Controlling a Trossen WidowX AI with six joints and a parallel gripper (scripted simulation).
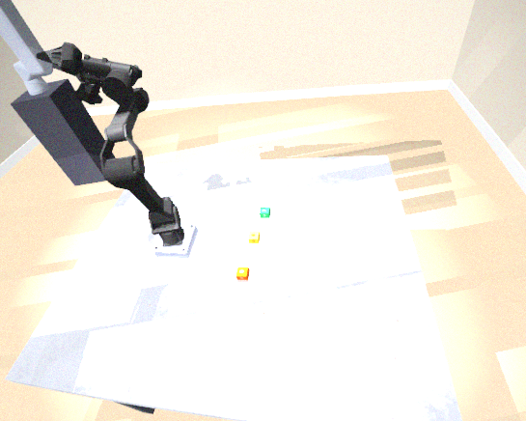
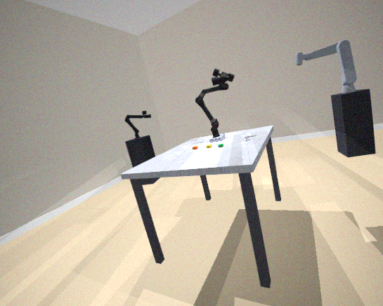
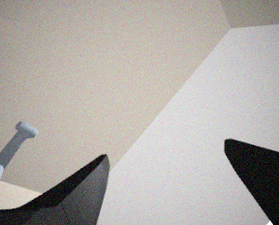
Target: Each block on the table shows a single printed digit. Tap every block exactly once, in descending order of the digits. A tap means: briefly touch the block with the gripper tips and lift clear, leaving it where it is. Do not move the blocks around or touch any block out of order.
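My gripper tip is now 470 mm short of the green block, 80 mm to the left of it and 570 mm above it. Also, from my gripper tip: orange block: 380 mm ahead, 310 mm to the right, 570 mm below; yellow block: 420 mm ahead, 180 mm to the right, 570 mm below.
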